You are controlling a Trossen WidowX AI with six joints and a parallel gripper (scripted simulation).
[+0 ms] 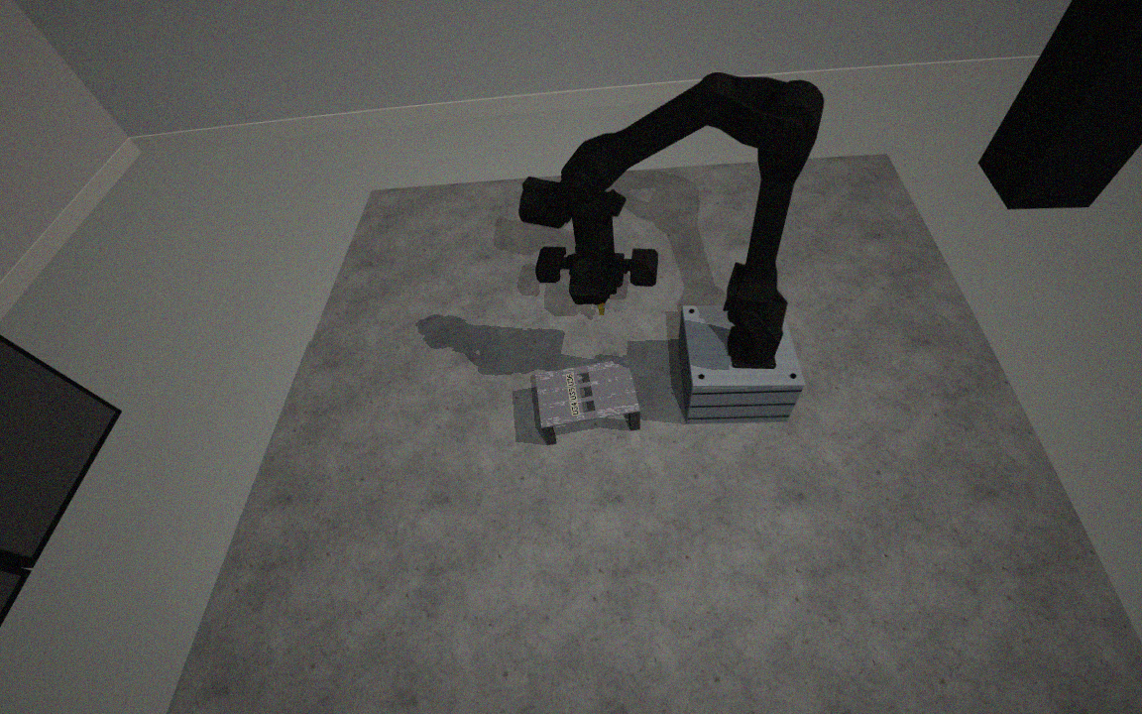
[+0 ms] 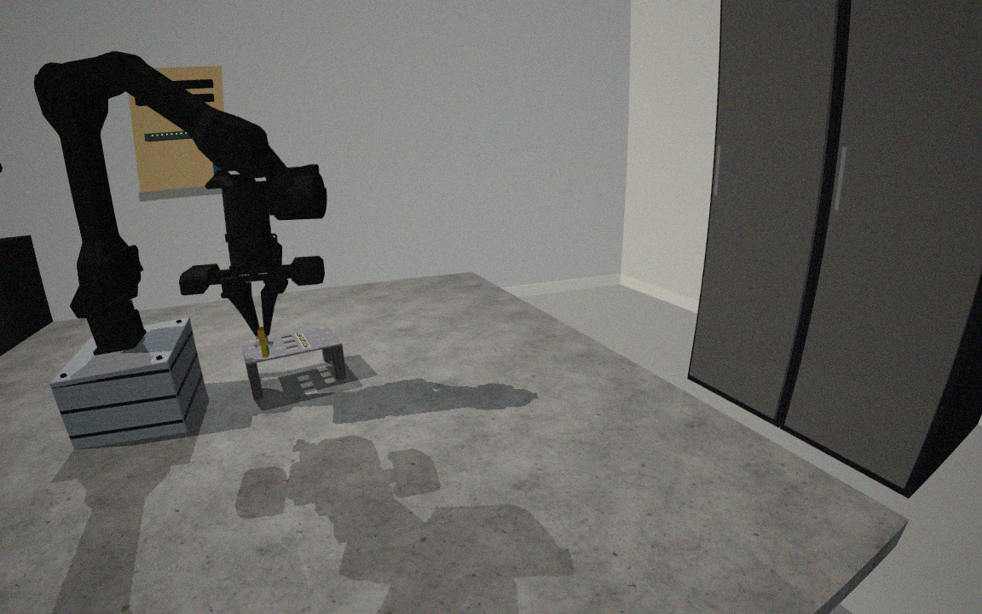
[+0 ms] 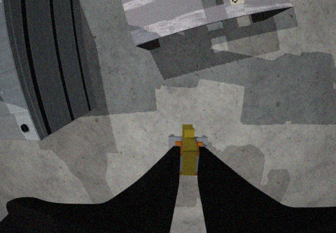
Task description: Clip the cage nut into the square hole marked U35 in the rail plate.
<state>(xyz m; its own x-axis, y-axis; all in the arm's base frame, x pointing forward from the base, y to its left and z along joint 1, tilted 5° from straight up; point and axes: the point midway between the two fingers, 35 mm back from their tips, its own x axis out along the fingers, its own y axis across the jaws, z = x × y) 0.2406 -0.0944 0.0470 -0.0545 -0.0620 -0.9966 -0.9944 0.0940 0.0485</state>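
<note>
Now: the label 140 mm to the left of my gripper tip, 70 mm below it and 50 mm ahead of it. Also, from my gripper tip: cage nut: 10 mm below.
</note>
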